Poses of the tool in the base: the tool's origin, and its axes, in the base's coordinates. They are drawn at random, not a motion.
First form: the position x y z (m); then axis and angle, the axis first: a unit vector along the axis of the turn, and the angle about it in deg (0 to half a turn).
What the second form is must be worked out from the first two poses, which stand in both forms.
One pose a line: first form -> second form
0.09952 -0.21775 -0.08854 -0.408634 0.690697 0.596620 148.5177 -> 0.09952 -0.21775 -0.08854 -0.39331 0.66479 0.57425 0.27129
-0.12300 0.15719 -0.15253 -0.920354 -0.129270 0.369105 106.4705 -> -0.12300 0.15719 -0.15253 -0.73730 -0.10356 0.29569 0.59853
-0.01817 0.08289 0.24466 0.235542 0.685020 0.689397 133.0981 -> -0.01817 0.08289 0.24466 0.21609 0.62844 0.63245 0.39796
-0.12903 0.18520 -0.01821 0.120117 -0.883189 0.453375 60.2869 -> -0.12903 0.18520 -0.01821 0.06032 -0.44351 0.22767 0.86477
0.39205 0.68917 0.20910 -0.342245 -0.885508 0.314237 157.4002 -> 0.39205 0.68917 0.20910 -0.33561 -0.86834 0.30815 0.19594
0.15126 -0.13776 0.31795 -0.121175 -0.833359 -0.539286 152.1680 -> 0.15126 -0.13776 0.31795 -0.11762 -0.80890 -0.52346 0.24050
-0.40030 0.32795 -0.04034 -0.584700 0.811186 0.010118 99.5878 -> -0.40030 0.32795 -0.04034 -0.44655 0.61953 0.00773 0.64554
